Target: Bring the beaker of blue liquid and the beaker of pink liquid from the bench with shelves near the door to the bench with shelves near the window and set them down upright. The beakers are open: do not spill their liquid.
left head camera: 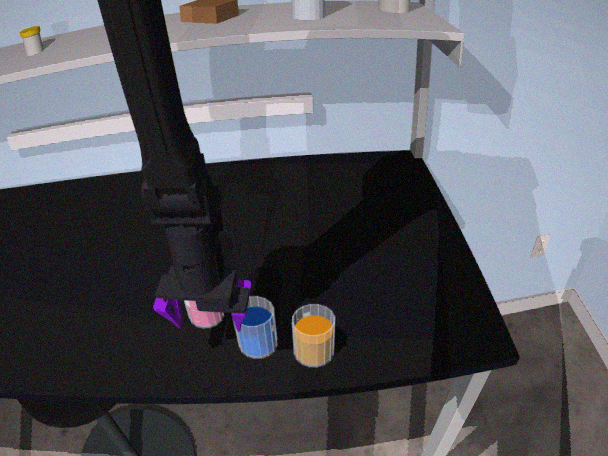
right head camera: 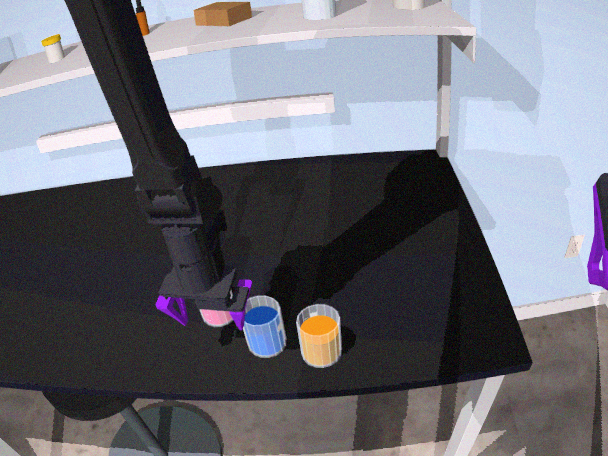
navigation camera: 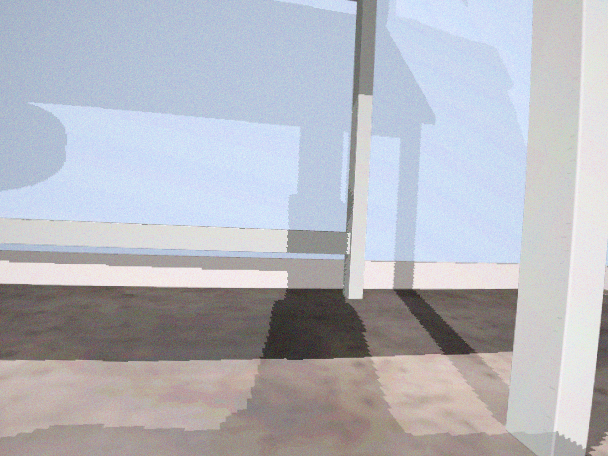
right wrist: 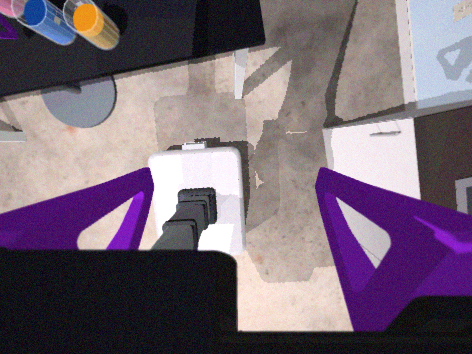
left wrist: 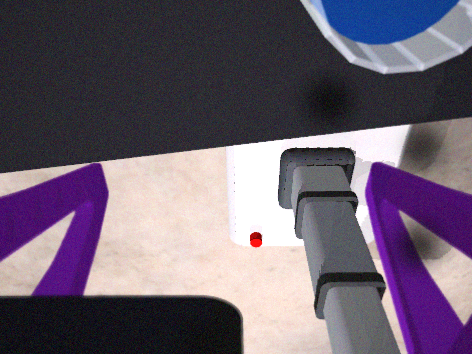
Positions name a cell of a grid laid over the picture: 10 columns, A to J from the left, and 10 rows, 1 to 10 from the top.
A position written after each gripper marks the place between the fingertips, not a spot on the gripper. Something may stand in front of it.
In view: the left gripper (right head camera: D8), the right gripper (right wrist: E5) and a blue beaker (right head camera: E8).
The blue beaker shows as well in the left head camera view (left head camera: E8). The left gripper is seen too in the left wrist view (left wrist: F6). The navigation camera view misses the blue beaker: it is out of frame.
